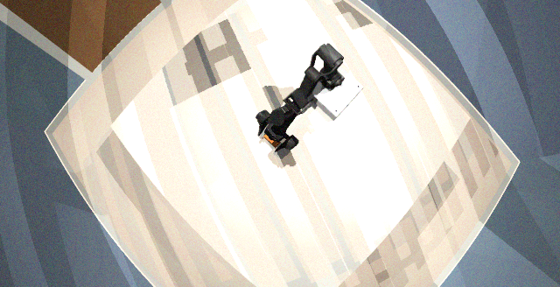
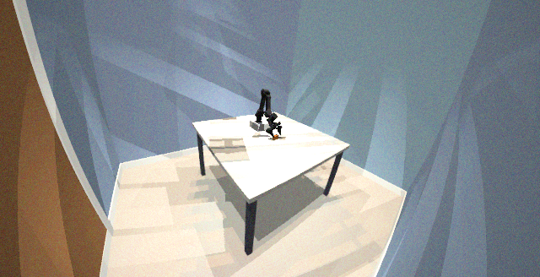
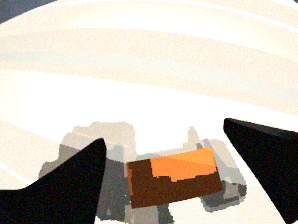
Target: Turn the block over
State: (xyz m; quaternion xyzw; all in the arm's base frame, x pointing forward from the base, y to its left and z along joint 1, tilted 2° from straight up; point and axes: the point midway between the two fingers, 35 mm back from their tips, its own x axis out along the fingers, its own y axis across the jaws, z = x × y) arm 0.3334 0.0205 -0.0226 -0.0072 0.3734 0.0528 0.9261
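Now: the orange block 40 mm behind my gripper tip and 20 mm below it.
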